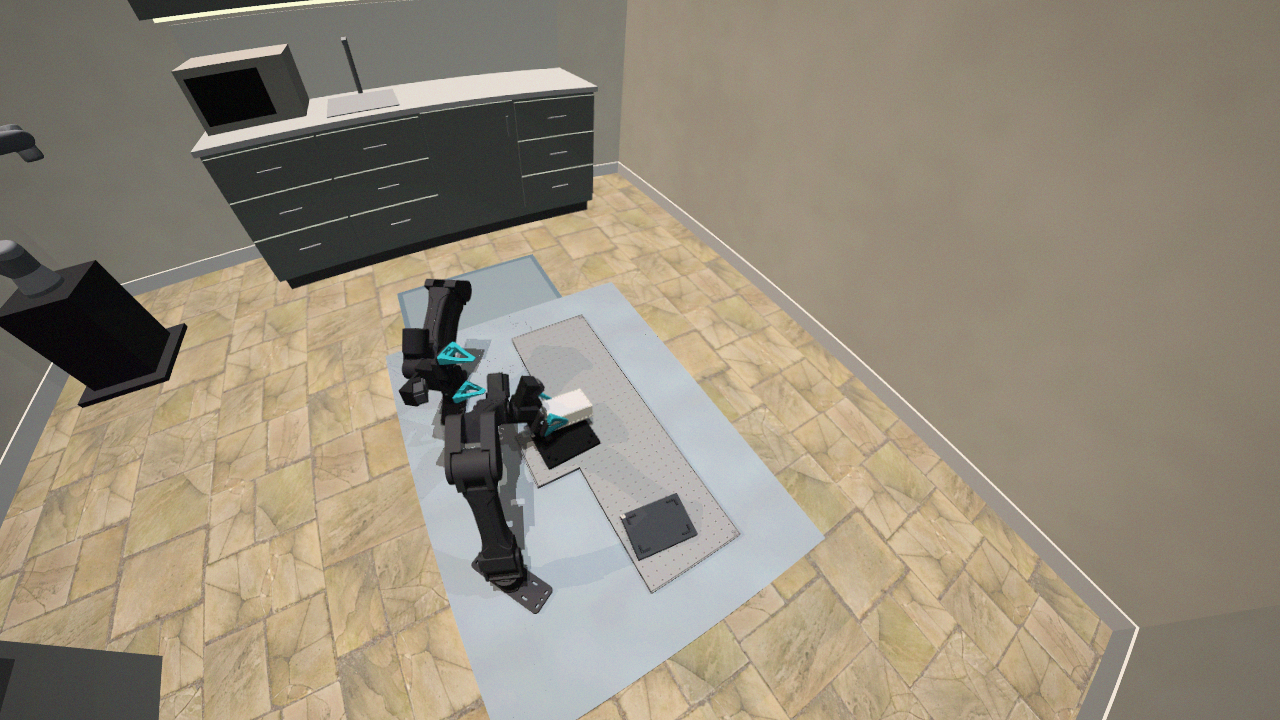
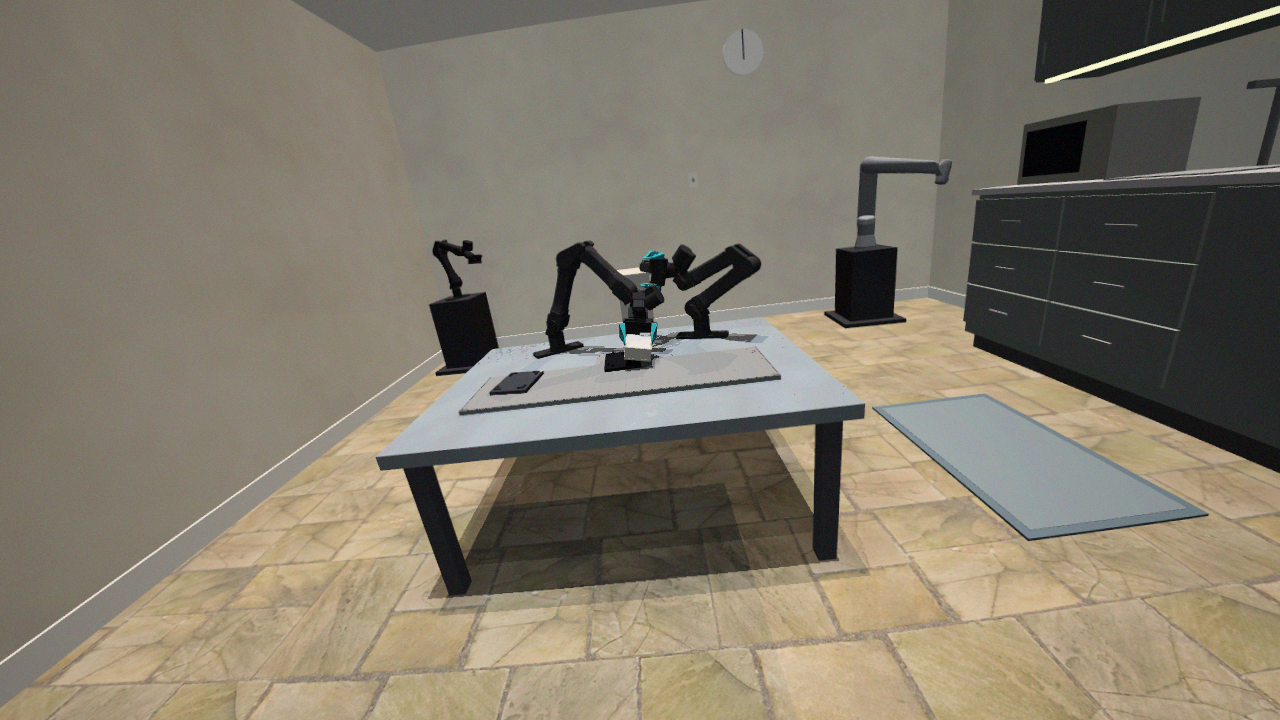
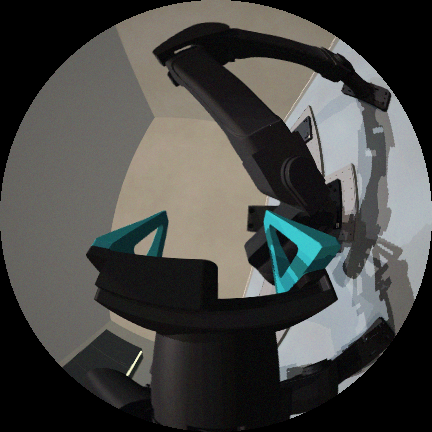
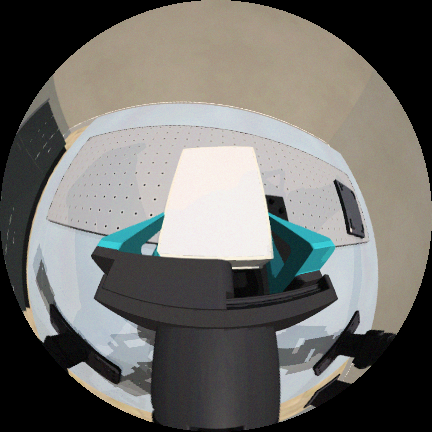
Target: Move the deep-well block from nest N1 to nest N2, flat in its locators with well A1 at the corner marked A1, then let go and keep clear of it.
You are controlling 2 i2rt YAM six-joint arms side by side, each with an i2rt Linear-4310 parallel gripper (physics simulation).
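Where they show: left gripper, fingertip midpoint: [image 1: 479, 376] [image 2: 642, 272] [image 3: 215, 215]; right gripper, fingertip midpoint: [image 1: 560, 411] [image 2: 638, 345] [image 4: 215, 215]; left arm's base at its link origin: [image 2: 702, 335]; right arm's base at its link origin: [image 1: 511, 578] [image 2: 558, 350] [image 4: 339, 342].
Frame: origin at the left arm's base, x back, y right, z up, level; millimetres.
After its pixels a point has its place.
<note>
The white deep-well block [image 1: 569, 407] @(x -350, y 162, z 94 mm) [image 2: 638, 347] @(x -392, y 131, z 85 mm) [image 4: 216, 200] @(x -327, y 152, z 92 mm) is between the fingers of my right gripper [image 1: 554, 410] @(x -325, y 155, z 70 mm) [image 2: 638, 335] @(x -325, y 155, z 70 mm) [image 4: 215, 215] @(x -325, y 155, z 70 mm), which is shut on it. It is held above the pegboard plate, beside and partly over a black nest [image 1: 572, 445] @(x -344, y 245, z 25 mm) [image 2: 614, 361] @(x -353, y 237, z 25 mm) [image 4: 278, 206] @(x -399, y 240, z 25 mm). A second dark nest [image 1: 659, 528] @(x -523, y 521, z 24 mm) [image 2: 517, 382] @(x -539, y 502, z 25 mm) [image 4: 349, 207] @(x -514, y 488, z 25 mm) with corner locators is unoccupied. Nest labels and well A1 are not readable. My left gripper [image 1: 465, 372] @(x -145, y 170, z 287 mm) [image 2: 650, 272] @(x -145, y 170, z 287 mm) [image 3: 215, 215] @(x -145, y 170, z 287 mm) is open and empty, raised behind the right arm's wrist.
The grey pegboard plate [image 1: 644, 456] @(x -538, y 311, z 13 mm) [image 2: 716, 367] @(x -385, y -110, z 13 mm) [image 4: 115, 175] @(x -355, y -40, z 13 mm) bears both nests on the pale blue table [image 1: 733, 483] @(x -767, y 439, z 0 mm) [image 2: 760, 411] @(x -652, y -253, z 0 mm). The right arm reaches close past the left gripper. Dark cabinets [image 1: 474, 161] [image 2: 1092, 268] stand away from the table.
</note>
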